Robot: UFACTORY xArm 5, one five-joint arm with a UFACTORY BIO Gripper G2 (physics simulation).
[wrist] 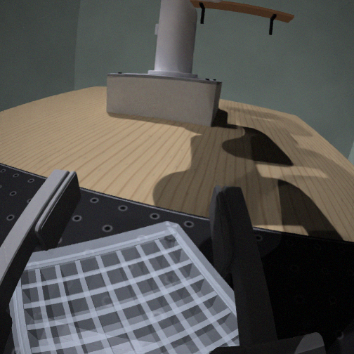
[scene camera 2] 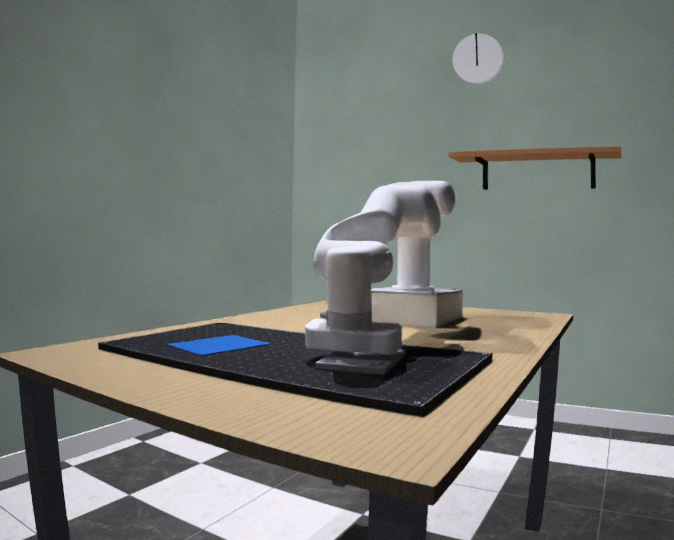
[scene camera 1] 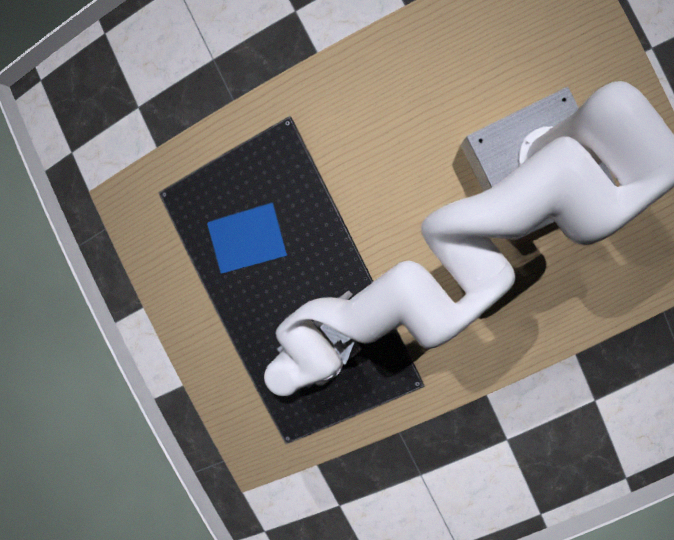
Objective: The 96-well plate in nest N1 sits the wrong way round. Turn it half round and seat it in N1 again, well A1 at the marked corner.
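Observation:
The pale, translucent 96-well plate (wrist: 125,295) lies flat between the two fingers in the wrist view, turned at a slant to them. A small part of the plate (scene camera 1: 336,333) shows beside the arm in scene camera 1. My gripper (wrist: 142,217) is shut on the plate, low over the black board, with one finger at each side. The plate's far corner shows between the fingers; its near part runs out of the frame. Nest N1 cannot be made out; the plate, gripper and dark shadow cover that area. Well A1 and the marked corner cannot be made out.
The black perforated board (scene camera 1: 306,185) (scene camera 2: 270,371) lies on the wooden table (scene camera 1: 393,140) (scene camera 2: 225,405). A flat blue rectangle (scene camera 1: 246,237) (scene camera 2: 218,344) lies on the board, away from the gripper. The arm's base block (scene camera 1: 495,151) (scene camera 2: 410,306) (wrist: 160,100) stands beyond the board.

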